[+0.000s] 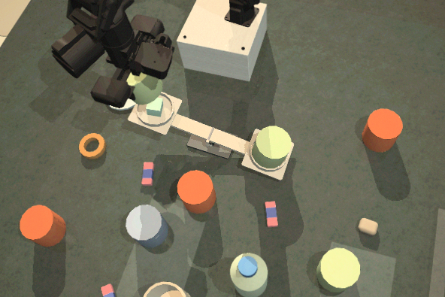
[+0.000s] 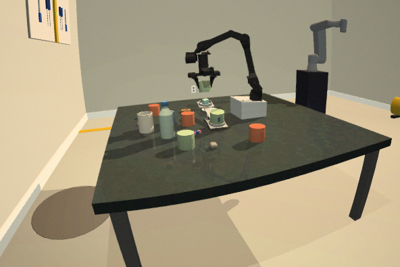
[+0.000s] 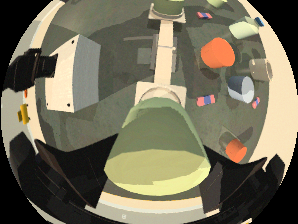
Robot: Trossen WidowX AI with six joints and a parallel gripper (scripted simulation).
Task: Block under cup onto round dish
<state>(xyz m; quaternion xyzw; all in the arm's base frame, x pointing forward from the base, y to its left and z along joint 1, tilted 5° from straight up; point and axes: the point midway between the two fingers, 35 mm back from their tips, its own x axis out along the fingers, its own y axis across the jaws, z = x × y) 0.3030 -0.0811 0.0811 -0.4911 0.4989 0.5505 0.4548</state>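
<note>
Now: the teal block 1 cm to the left of my gripper tip and 8 cm below it. From my gripper tip the other things lie so: beige lump 4 cm ahead, 51 cm to the left, 16 cm below; round white dish 4 cm behind, 12 cm to the right, 16 cm below; grey-blue cup 23 cm ahead, 13 cm to the left, 13 cm below.
</note>
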